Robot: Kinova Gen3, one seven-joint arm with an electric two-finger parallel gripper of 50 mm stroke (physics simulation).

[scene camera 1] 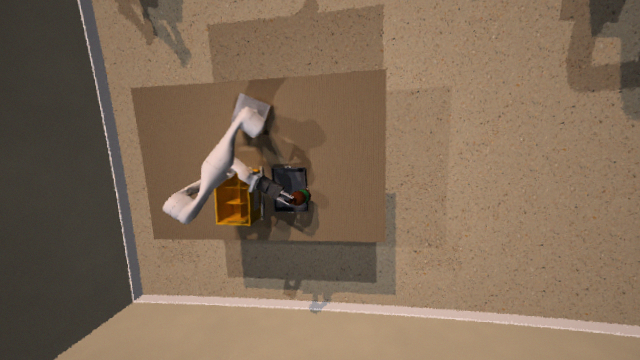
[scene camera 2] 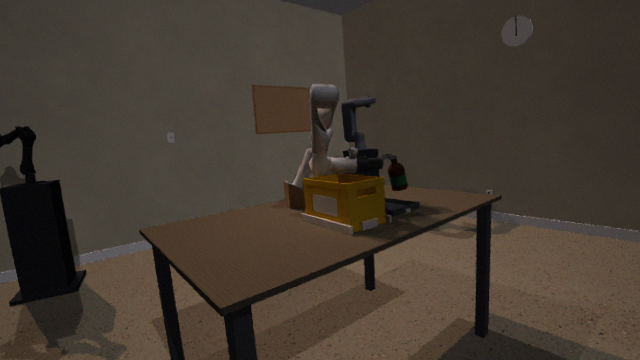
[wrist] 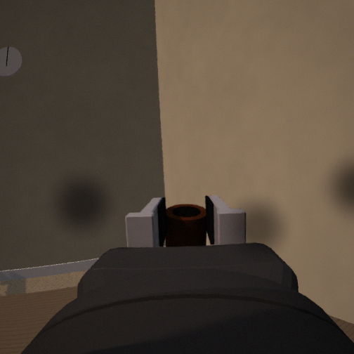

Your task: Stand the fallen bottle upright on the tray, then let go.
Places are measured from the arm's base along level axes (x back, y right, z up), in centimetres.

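Where they show: gripper, fingertip midpoint: [scene camera 1: 291, 201] [scene camera 2: 393, 156]; arm's base, origin of the base link: [scene camera 2: 301, 187].
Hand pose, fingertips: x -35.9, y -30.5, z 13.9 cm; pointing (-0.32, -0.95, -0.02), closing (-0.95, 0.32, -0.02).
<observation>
Each offset is from my fingertips to the top centre of the thing. Level surfaces: height alone.
The brown bottle @(dx +0.0, dy -1.5, dz +0.5 cm) [scene camera 1: 299, 197] [scene camera 2: 397, 175] [wrist: 186, 234] with a green label hangs neck up, close to upright, its base leaning slightly away from the gripper in the scene camera 2 view. My gripper [scene camera 1: 286, 198] [scene camera 2: 389, 157] [wrist: 185, 213] points about level and is shut on the bottle's neck; the open mouth shows between the fingers in the wrist view. The dark tray [scene camera 1: 290, 178] [scene camera 2: 399, 206] lies on the table below. The bottle's base is in the air above the tray's level, near the tray's right edge in the scene camera 1 view.
A yellow crate @(dx -6.2, dy +32.2, dz -5.4 cm) [scene camera 1: 233, 224] [scene camera 2: 369, 207] with compartments stands beside the tray, under the forearm. The arm's base stands on the brown table @(dz -22.9 cm) [scene camera 1: 350, 150] [scene camera 2: 250, 250]. Another dark arm [scene camera 2: 349, 122] shows behind, and one on a black pedestal [scene camera 2: 37, 235] at the far left.
</observation>
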